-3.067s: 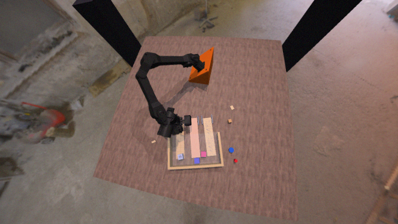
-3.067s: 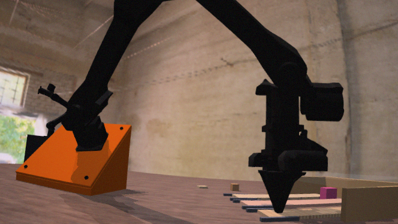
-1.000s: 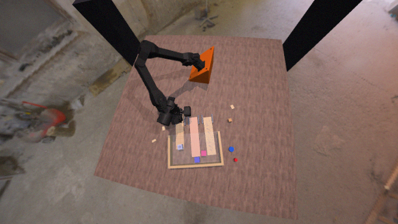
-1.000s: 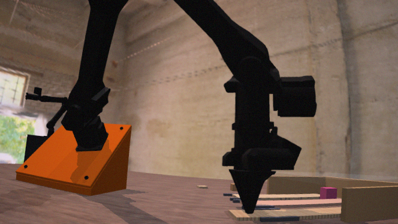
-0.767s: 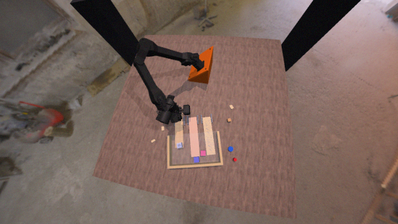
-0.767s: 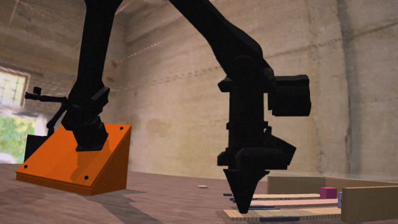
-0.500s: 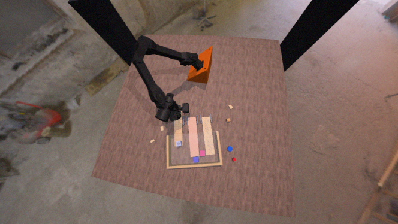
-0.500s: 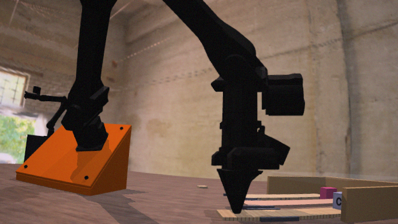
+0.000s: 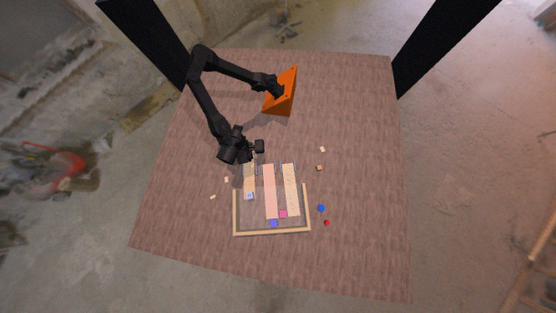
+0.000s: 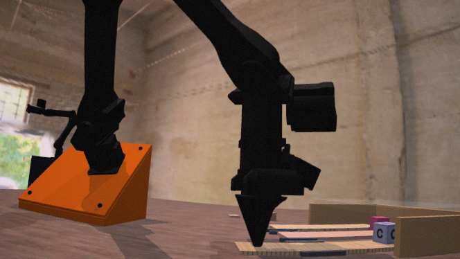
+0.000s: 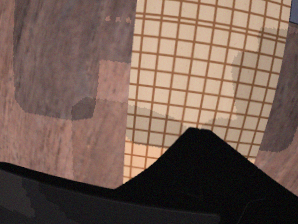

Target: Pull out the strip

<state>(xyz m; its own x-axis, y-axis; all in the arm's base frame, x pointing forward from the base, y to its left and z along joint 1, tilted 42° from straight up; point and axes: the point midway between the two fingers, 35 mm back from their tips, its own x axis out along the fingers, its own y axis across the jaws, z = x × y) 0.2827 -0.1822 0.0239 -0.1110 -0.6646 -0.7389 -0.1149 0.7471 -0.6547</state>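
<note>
Right now the tan strip is 10 cm ahead of my gripper tip and 1 cm to the left of it. From my gripper tip the other things lie so: red ball: 38 cm to the left, 31 cm ahead, 1 cm above; labelled cube: 21 cm ahead, 4 cm to the left, 2 cm above; blue disc: 36 cm to the left, 25 cm ahead.
</note>
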